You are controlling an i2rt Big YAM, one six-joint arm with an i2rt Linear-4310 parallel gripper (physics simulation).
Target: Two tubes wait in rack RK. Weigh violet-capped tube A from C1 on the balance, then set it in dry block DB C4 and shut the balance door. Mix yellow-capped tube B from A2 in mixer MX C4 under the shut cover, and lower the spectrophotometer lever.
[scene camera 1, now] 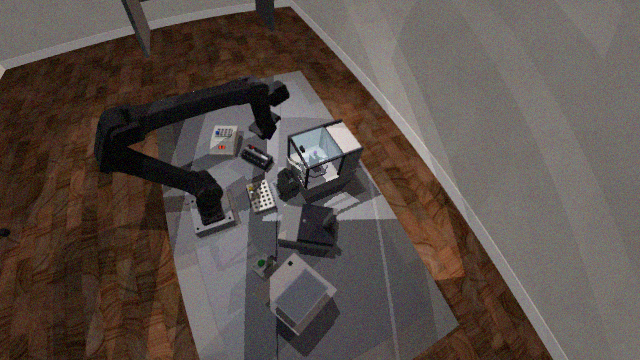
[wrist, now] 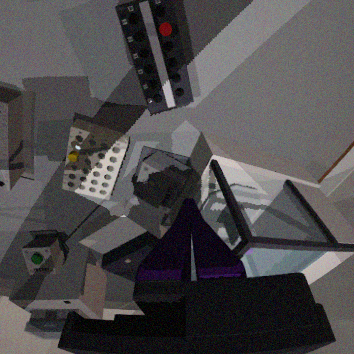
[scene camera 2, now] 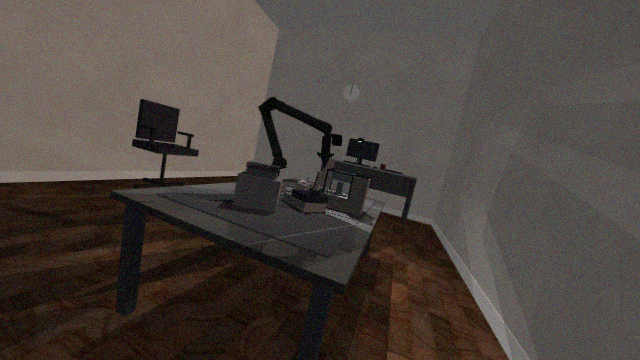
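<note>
My gripper (scene camera 1: pixel 269 134) (scene camera 2: pixel 324 165) (wrist: pixel 189 203) is shut and empty, with its violet fingertips together. It hangs above the table on the far-left side of the balance (scene camera 1: pixel 345 137) (scene camera 2: pixel 360 196). A violet cap, tube A (scene camera 1: pixel 315 153), shows through the balance's glass. Whether the balance door is open is hard to tell. Yellow-capped tube B (scene camera 1: pixel 251 188) (wrist: pixel 73 157) stands near a corner of the white rack RK (scene camera 1: pixel 270 206) (wrist: pixel 87 186). The white block with a red display (scene camera 1: pixel 217 150) looks like dry block DB. The shaded small device (scene camera 1: pixel 288 184) (wrist: pixel 162 182) sits between rack and balance.
A black block (scene camera 1: pixel 257 157) (wrist: pixel 186 60) holds a red-capped tube. A dark-topped device (scene camera 1: pixel 312 227) with a raised part, a white box with a grey lid (scene camera 1: pixel 302 297), and a green button (scene camera 1: pixel 261 263) (wrist: pixel 37 258) stand across the table. The picture is dim and shadowed.
</note>
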